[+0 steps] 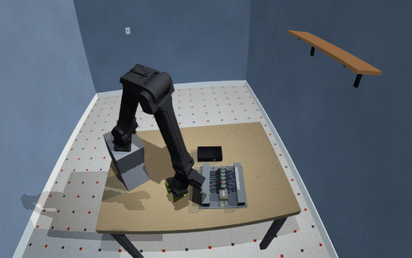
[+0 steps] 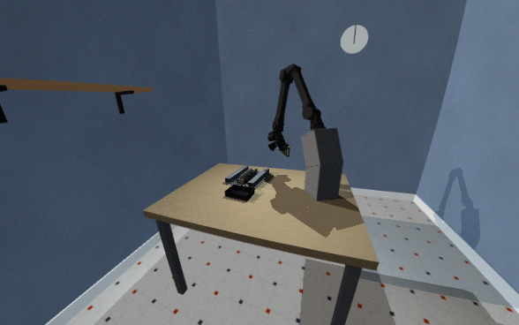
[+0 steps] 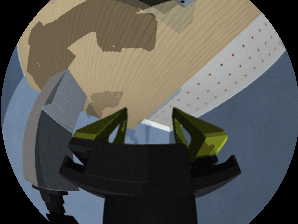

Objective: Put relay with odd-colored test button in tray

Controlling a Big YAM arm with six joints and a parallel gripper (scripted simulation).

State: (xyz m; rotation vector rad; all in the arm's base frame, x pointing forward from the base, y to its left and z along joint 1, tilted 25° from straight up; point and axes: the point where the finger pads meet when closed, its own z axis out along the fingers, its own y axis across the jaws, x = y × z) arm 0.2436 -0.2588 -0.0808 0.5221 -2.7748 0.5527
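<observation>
The relay lies 290 mm ahead of my hand, 110 mm to the left of it and 110 mm below it. Also, from my hand: black tray 270 mm ahead, 390 mm to the left, 150 mm below.
</observation>
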